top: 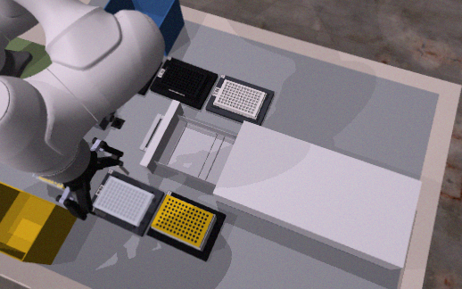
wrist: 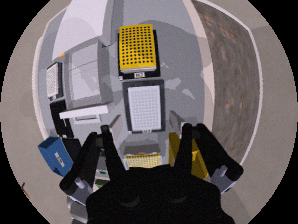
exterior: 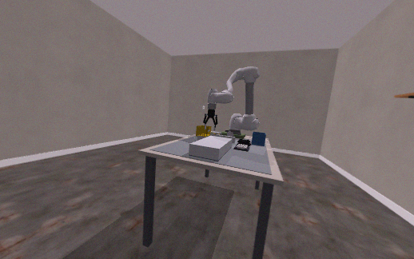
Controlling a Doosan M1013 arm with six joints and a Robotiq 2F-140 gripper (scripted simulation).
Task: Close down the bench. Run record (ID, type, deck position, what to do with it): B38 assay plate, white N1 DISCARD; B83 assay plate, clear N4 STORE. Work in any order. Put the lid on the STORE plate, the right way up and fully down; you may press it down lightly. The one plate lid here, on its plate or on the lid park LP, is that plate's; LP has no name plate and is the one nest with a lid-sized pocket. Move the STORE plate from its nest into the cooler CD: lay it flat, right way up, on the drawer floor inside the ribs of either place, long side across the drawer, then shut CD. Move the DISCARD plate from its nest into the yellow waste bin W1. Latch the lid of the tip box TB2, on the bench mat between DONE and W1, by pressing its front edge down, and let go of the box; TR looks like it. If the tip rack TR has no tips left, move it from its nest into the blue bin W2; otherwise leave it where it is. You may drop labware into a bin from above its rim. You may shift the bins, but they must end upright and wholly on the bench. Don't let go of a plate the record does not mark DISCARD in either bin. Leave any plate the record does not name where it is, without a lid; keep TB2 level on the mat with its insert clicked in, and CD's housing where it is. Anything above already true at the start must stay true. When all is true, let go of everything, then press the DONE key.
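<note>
Right now my hand is 100 mm above the flat grey lid. The rest, counted from my hand: yellow tip rack: 160 mm ahead, 70 mm below, 20 mm to the right; then clear assay plate: 110 mm below; then yellow bin W1: 200 mm behind, 110 mm to the right, 90 mm below.
</note>
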